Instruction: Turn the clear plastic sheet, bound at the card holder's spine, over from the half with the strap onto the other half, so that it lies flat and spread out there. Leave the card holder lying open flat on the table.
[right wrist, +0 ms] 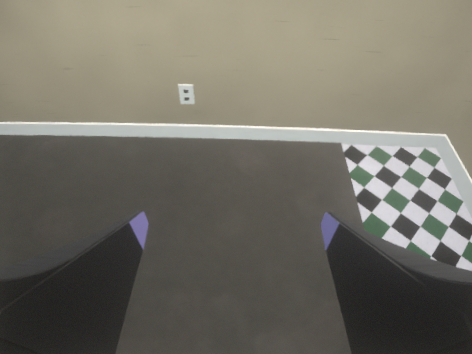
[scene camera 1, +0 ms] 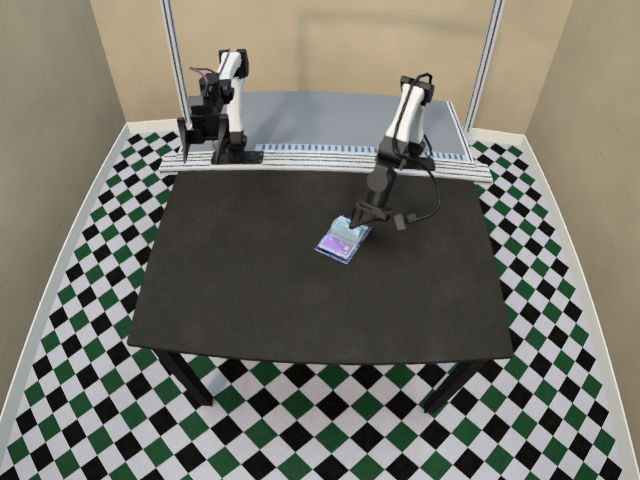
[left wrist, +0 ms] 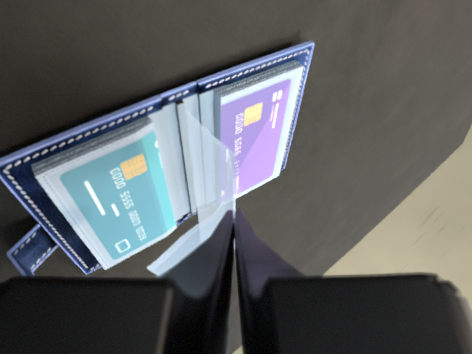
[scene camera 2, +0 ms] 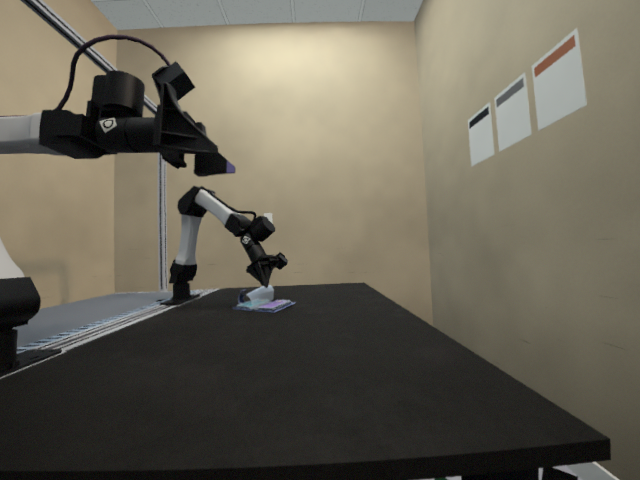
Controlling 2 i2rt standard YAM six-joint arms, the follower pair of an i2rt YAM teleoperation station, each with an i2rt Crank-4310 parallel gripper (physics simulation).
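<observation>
The blue card holder lies open on the table. In the left wrist view its half with the teal card and the strap is at the left, and the half with the purple card at the right. The clear plastic sheet rises from the spine, lifted and bent. My left gripper is shut on the sheet's edge, above the card holder. My right gripper is open and empty, high above the table's back left in scene camera 1.
The black table bears the card holder. A metal rail runs along its back edge, where both arms are mounted. Upright posts stand behind the table at both sides.
</observation>
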